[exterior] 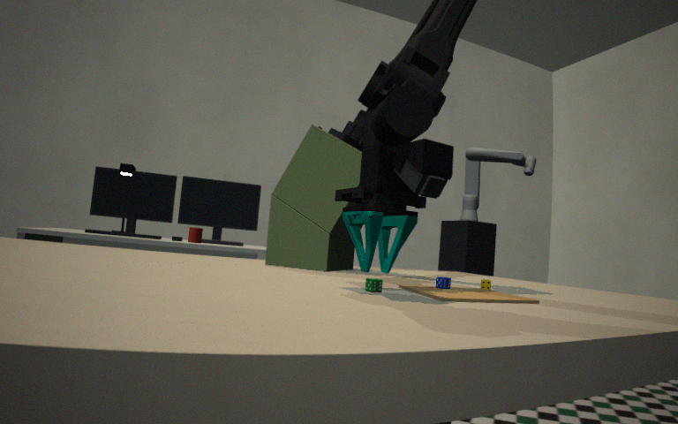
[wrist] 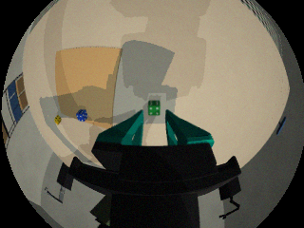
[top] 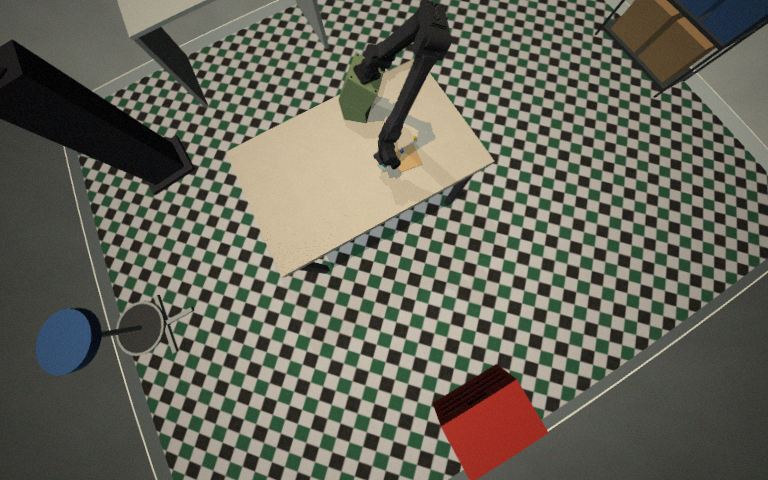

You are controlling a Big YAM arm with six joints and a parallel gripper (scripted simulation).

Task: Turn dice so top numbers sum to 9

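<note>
My gripper is now 2 cm above the green die. Round my hand: blue die 13 cm to the left, 2 cm below, 2 cm behind; then yellow die 24 cm to the left, 4 cm behind, 2 cm below; then mat 13 cm to the left, 3 cm below, 3 cm ahead.
</note>
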